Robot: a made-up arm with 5 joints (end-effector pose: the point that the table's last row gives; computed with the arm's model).
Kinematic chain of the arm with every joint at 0, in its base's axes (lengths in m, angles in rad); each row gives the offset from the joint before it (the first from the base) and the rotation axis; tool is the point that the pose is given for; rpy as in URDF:
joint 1: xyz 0.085 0 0.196 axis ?
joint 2: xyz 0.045 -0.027 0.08 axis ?
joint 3: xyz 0.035 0 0.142 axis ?
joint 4: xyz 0.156 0 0.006 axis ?
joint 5: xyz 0.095 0.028 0 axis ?
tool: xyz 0 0 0 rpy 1.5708 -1.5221 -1.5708
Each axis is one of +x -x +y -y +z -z.
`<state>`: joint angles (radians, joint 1 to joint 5).
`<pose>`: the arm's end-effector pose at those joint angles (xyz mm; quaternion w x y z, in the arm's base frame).
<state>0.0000 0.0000 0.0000 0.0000 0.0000</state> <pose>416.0 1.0 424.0 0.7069 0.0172 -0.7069 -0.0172</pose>
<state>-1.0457 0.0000 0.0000 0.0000 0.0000</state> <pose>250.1 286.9 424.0 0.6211 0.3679 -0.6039 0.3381</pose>
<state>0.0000 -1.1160 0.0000 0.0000 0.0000</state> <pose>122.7 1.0 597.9 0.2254 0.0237 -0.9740 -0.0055</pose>
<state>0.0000 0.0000 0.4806 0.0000 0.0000</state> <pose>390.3 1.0 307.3 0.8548 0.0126 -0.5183 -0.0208</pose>
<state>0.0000 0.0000 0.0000 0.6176 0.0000</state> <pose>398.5 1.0 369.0 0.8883 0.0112 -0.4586 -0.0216</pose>
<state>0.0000 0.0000 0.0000 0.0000 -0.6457</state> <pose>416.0 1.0 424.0 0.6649 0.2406 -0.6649 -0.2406</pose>
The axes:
joint 1: -z
joint 2: +y
joint 3: +y
joint 4: +y
joint 5: -x

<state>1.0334 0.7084 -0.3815 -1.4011 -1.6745</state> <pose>269.6 -307.8 400.2 0.0470 0.3277 -0.9122 -0.2412</pose>
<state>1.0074 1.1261 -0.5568 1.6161 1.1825</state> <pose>229.0 -226.1 148.8 0.9513 0.2654 0.1451 0.0602</pose>
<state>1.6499 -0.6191 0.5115 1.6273 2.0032</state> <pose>74.1 -150.0 339.8 0.9881 -0.0249 0.0059 0.1517</pose>
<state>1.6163 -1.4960 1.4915 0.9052 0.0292</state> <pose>80.5 -120.9 253.8 0.6457 -0.2355 -0.2295 -0.6891</pose>
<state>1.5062 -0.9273 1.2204 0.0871 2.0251</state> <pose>98.4 -191.2 314.6 0.8052 -0.5526 0.0951 0.1929</pose>
